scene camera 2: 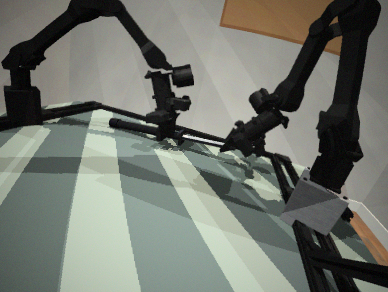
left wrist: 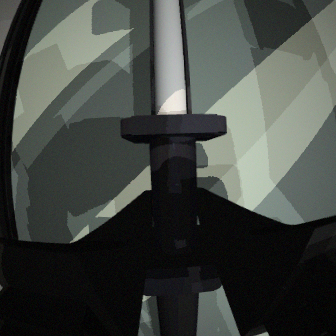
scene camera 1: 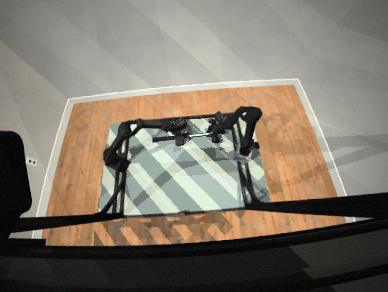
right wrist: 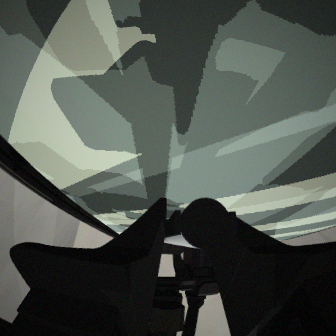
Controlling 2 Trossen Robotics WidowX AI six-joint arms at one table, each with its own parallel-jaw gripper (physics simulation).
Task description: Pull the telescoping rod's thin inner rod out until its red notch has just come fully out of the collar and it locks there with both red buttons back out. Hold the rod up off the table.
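The rod's black outer tube [scene camera 1: 162, 139] [scene camera 2: 134, 125] points left, about level. Its black collar flange [left wrist: 174, 127] stands ahead of the left fingers. The silver-white inner rod [scene camera 1: 198, 135] [scene camera 2: 204, 139] [left wrist: 169, 55] runs from the collar to the right gripper. My left gripper [scene camera 1: 180, 138] [scene camera 2: 169, 136] [left wrist: 173, 195] is shut on the dark section behind the flange. My right gripper [scene camera 1: 216, 138] [scene camera 2: 231, 146] [right wrist: 183, 204] is shut on the inner rod near its round black end cap [right wrist: 204, 222]. The rod appears held above the table. I cannot make out a red notch or red buttons.
The striped table top [scene camera 1: 170, 195] [scene camera 2: 165, 240] lies below, crossed by arm shadows. A black frame [scene camera 2: 295, 235] runs along its edges. A grey plate [scene camera 2: 315, 202] sits by the right arm's base.
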